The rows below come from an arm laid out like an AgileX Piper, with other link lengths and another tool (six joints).
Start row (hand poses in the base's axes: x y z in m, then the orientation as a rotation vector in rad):
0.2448 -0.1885 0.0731 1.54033 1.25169 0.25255
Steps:
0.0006 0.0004 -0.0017 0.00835 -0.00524 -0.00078
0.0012 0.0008 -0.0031 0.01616 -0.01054 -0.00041
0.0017 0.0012 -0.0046 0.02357 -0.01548 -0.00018
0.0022 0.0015 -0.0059 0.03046 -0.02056 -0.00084
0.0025 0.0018 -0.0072 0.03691 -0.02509 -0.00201
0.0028 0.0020 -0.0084 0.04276 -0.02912 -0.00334
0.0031 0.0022 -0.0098 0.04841 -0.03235 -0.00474
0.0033 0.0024 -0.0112 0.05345 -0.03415 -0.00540
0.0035 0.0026 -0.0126 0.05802 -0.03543 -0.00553
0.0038 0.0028 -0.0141 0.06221 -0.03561 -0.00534
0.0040 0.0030 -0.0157 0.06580 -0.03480 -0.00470
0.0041 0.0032 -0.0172 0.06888 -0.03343 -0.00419
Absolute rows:
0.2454 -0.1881 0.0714 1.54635 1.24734 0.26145
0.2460 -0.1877 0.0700 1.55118 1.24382 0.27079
0.2465 -0.1873 0.0685 1.55585 1.24042 0.27951
0.2470 -0.1870 0.0672 1.56054 1.23616 0.28741
0.2473 -0.1867 0.0659 1.56531 1.23189 0.29429
0.2476 -0.1865 0.0647 1.56980 1.22785 0.30030
0.2479 -0.1863 0.0633 1.57441 1.22436 0.30553
0.2481 -0.1861 0.0619 1.57850 1.22256 0.30980
0.2483 -0.1859 0.0605 1.58204 1.22158 0.31371
0.2486 -0.1857 0.0590 1.58542 1.22171 0.31677
0.2488 -0.1855 0.0574 1.58833 1.22296 0.31899
0.2489 -0.1853 0.0559 1.59107 1.22454 0.32038

